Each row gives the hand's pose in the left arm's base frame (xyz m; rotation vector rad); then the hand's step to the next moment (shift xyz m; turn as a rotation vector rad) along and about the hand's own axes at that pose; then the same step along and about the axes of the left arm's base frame.
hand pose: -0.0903 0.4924 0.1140 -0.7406 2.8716 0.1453
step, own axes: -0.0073 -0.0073 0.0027 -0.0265 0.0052 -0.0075
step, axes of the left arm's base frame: 0.0102 -0.0026 -0.0016 0.0192 0.0160 0.0127
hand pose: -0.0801 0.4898 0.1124 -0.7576 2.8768 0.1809
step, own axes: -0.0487 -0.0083 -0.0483 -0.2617 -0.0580 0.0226
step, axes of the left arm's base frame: 0.0399 0.0085 0.0557 0.2564 0.0785 0.0220
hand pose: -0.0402 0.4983 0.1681 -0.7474 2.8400 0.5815
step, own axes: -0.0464 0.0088 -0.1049 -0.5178 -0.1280 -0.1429
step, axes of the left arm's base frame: 0.0312 -0.0147 0.1097 0.5057 0.0690 0.2107
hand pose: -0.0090 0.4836 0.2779 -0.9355 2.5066 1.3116
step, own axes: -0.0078 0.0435 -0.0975 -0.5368 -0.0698 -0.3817
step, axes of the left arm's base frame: -0.0062 -0.0549 0.0917 0.5193 -0.0858 0.4021
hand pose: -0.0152 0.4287 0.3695 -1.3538 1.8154 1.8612
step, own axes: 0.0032 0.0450 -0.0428 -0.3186 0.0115 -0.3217
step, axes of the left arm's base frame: -0.0139 -0.0487 0.0361 0.3141 -0.1457 0.2919
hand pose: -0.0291 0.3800 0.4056 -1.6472 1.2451 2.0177
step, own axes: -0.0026 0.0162 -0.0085 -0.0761 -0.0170 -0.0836
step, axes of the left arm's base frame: -0.0041 -0.0152 0.0097 0.0926 -0.0279 0.0609
